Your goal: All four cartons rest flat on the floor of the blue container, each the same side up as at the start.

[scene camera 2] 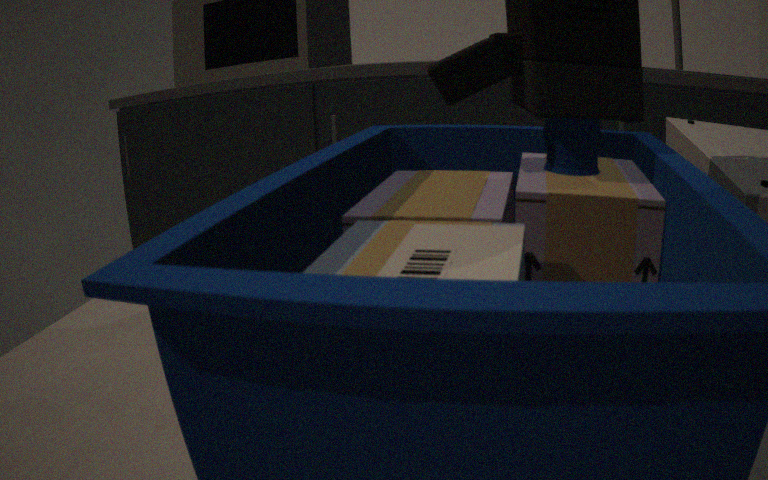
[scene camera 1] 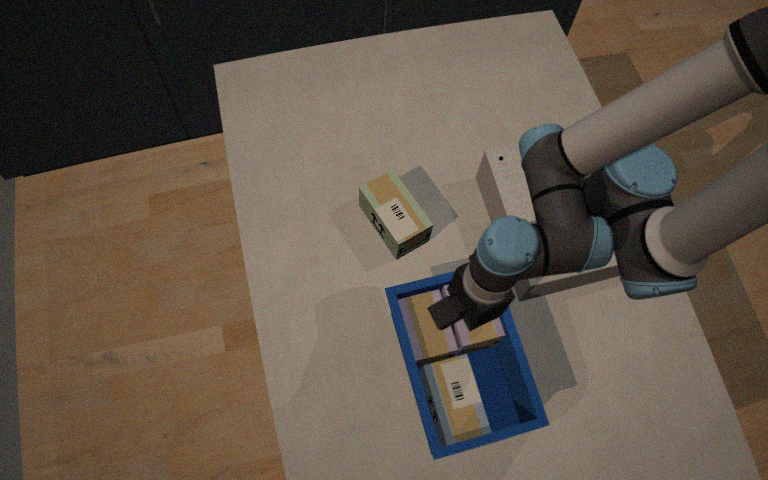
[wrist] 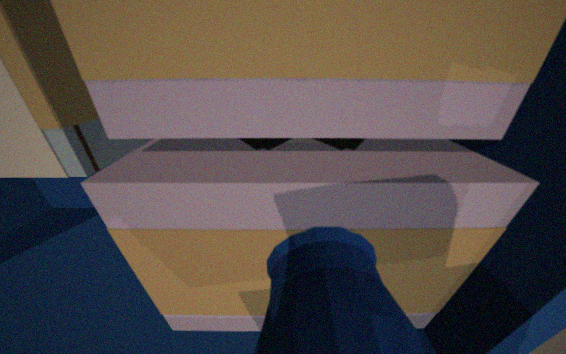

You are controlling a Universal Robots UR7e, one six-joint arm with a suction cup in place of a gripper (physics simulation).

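Places are measured from the arm's base along level axes (x right, y ahead, z up), in millimetres.
Where they show: hand, its tool point: (scene camera 2: 572, 191) (wrist: 314, 237).
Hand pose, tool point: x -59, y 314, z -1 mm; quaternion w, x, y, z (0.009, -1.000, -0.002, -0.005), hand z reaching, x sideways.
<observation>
Each offset is from my tool point to the top centre of the thing. Level surfaces: height alone.
My suction cup (scene camera 2: 572, 161) (wrist: 321, 250) sits on top of a lilac carton with a tan band {dx -6, dy -5, dz +13 mm} (scene camera 1: 485, 338) (scene camera 2: 591, 237) (wrist: 200, 260); the arm hides the cup in scene camera 1. This carton is inside the blue container {dx -73, dy +51, dz +29 mm} (scene camera 1: 492, 439) (scene camera 2: 396, 294), its top higher than that of the second lilac carton {dx +9, dy +78, dz +0 mm} (scene camera 1: 433, 333) (scene camera 2: 441, 195) (wrist: 310, 45) beside it, with a narrow gap between. A blue-grey carton with a barcode label {dx -130, dy +92, dz +2 mm} (scene camera 1: 458, 384) (scene camera 2: 464, 249) (wrist: 20, 140) lies in the container's near left part. A green carton {dx +247, dy +21, dz -14 mm} (scene camera 1: 393, 212) is outside, on the table.
The table {dz -90 mm} (scene camera 1: 317, 141) carries a pale, speckled block (scene camera 1: 509, 181) (scene camera 2: 730, 138) behind and right of the container, partly under the arm. The container's walls rise around the cartons. Dark cabinets (scene camera 1: 84, 79) (scene camera 2: 226, 164) stand beyond the table.
</observation>
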